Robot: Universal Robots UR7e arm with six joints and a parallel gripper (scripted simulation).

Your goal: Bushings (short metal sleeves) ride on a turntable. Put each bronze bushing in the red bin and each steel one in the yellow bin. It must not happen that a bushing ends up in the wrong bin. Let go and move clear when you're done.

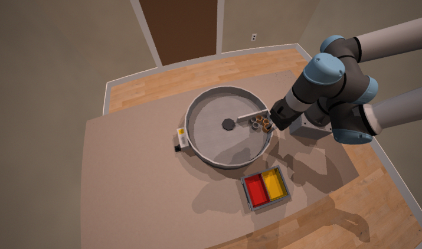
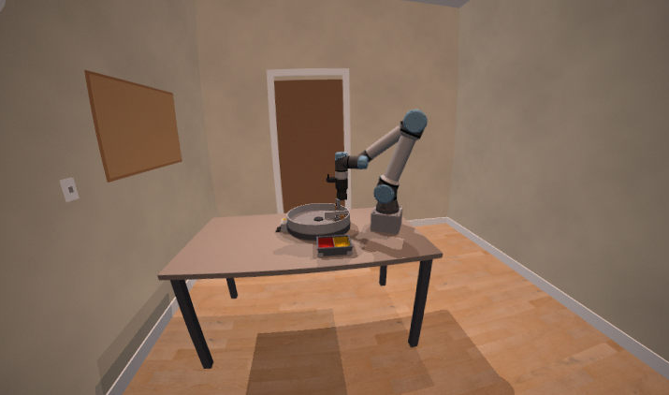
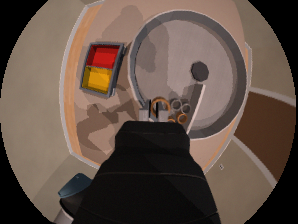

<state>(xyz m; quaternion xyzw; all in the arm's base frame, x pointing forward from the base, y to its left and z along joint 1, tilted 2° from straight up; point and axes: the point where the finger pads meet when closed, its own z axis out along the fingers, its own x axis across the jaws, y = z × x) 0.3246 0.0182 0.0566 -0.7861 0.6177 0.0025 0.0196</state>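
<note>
The red bin is 21 cm to the left of my hand, 15 cm below it and 5 cm ahead of it. Also, from my hand: turntable: 12 cm to the right, 12 cm below, 12 cm ahead.
</note>
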